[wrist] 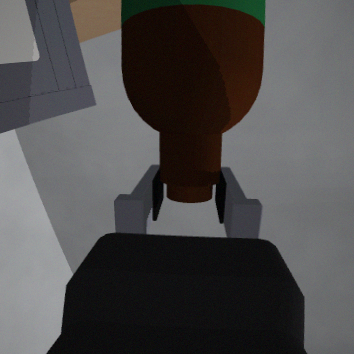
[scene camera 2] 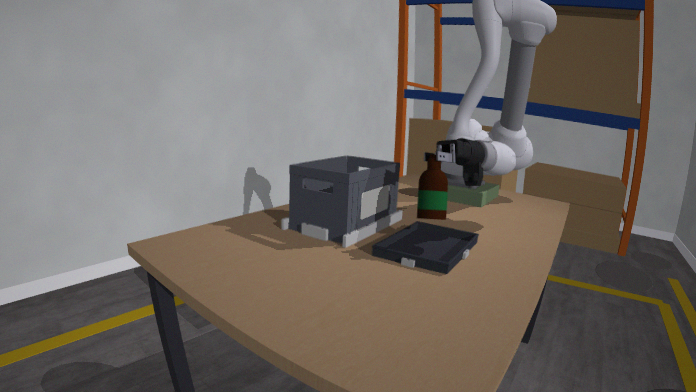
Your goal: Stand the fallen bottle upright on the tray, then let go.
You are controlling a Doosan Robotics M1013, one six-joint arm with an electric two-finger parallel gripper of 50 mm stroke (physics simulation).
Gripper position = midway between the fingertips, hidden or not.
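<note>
A brown bottle (wrist: 190,77) is visible. My gripper is visible at (wrist: 189,182) and also at (scene camera 2: 430,156).
</note>
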